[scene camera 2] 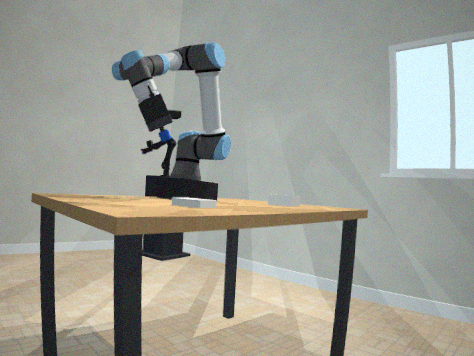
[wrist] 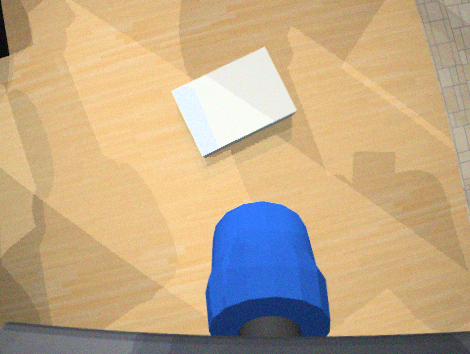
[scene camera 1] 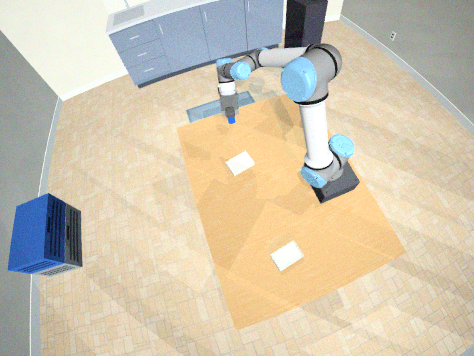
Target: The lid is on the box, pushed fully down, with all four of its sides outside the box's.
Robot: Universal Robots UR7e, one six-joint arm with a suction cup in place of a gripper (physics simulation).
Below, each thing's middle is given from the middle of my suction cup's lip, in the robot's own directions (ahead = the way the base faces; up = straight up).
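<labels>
As for the white lid (wrist: 246, 96), my suction cup's 230 mm above it, 120 mm to the right of it and 40 mm short of it.
</labels>
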